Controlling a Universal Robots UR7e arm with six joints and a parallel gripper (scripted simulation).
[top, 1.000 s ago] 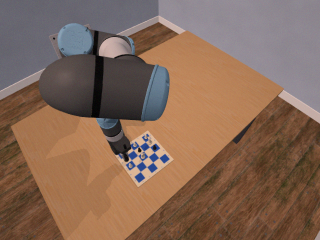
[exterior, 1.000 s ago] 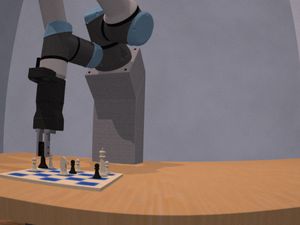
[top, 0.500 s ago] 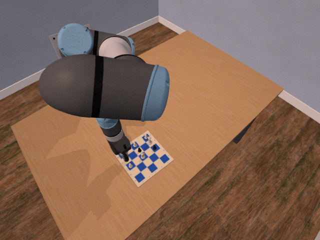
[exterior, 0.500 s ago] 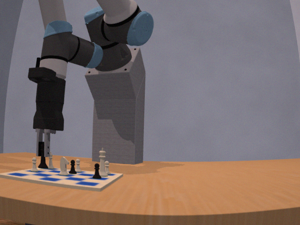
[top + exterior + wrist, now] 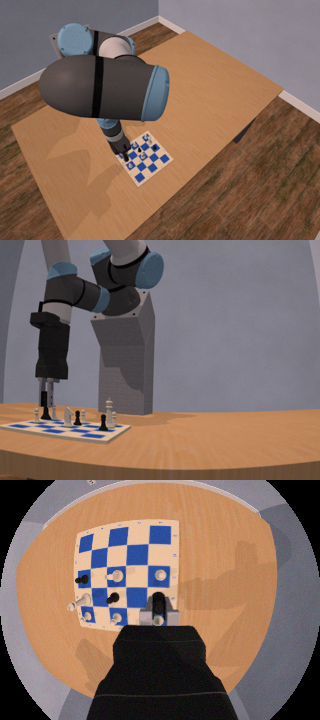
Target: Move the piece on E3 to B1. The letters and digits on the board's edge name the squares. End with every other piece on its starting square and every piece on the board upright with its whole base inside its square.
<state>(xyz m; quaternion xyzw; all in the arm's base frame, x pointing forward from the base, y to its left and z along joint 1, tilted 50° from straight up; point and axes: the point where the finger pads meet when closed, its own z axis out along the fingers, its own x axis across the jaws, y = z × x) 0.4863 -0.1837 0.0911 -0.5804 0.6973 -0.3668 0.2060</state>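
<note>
The black piece is 10 mm below my hand. Also, from my hand: white king (140 mm to the left, 50 mm ahead, 20 mm below); then chessboard (60 mm to the left, 60 mm ahead, 50 mm below).
</note>
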